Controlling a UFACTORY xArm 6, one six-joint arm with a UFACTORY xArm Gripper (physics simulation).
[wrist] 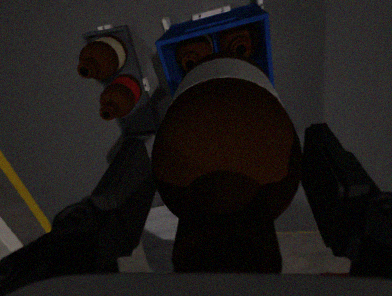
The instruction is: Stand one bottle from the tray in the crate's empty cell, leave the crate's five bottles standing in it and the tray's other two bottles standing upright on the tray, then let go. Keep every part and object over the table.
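Frame: origin at the arm's base, x back, y left, z down, level; millimetres.
Seen in the pictures: gripper, fingertip midpoint: (pixel 223 157).
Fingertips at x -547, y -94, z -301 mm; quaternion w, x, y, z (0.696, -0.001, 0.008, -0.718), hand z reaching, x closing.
Offsets run from my fingertips to a thing's top centre. "spot": to the spot under its first point.
A brown bottle @(spot: dz -15, dx -21, dy -3 mm) (pixel 227 135) with a whitish label fills the middle of the wrist view, between the fingers of my gripper (pixel 223 157), which is shut on it. The blue crate @(spot: dz +355, dx +41, dy -80 mm) (pixel 272 50) is beyond it at the top; the held bottle hides its near part. Two brown bottles, one at the left (pixel 195 51) and one at the right (pixel 237 42), show in the crate. Its other cells are hidden. The grey tray @(spot: dz +524, dx +230, dy +228 mm) (pixel 142 117) is at the upper left with two upright bottles, one with a cream label @(dz +369, dx +53, dy +261 mm) (pixel 98 59) and one with a red label @(spot: dz +410, dx +128, dy +231 mm) (pixel 117 99).
The tray stands to the left of the crate, with a narrow gap between them. A yellow line (pixel 25 192) runs at the lower left, and a thin yellow line shows behind the fingers at the lower right. A pale grey object (pixel 162 225) shows below the left finger, partly hidden.
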